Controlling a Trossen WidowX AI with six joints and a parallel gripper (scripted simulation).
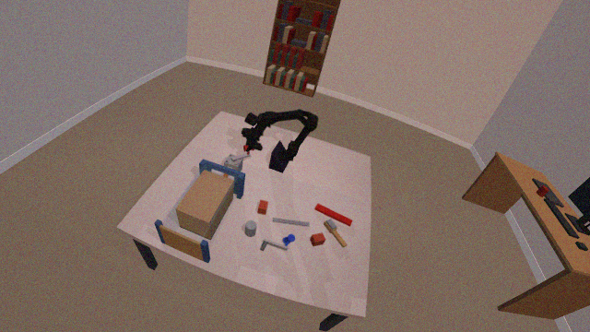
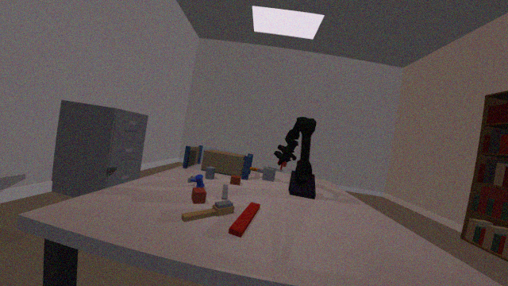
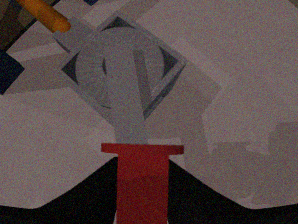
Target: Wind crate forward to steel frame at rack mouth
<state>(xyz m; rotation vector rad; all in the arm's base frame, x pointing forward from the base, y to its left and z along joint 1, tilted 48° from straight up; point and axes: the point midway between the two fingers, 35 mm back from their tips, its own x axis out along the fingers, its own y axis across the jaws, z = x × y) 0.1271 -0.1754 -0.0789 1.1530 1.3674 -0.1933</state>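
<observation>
Right now the winch handle is 20 mm ahead of my gripper tip, 10 mm to the right of it and 30 mm below it. From my gripper tip the other things lie so: blue frame 230 mm ahead, 20 mm to the right, 30 mm below; then red knob 10 mm behind, 10 mm to the left; then grey winch 60 mm ahead, 50 mm to the right, 100 mm below.
</observation>
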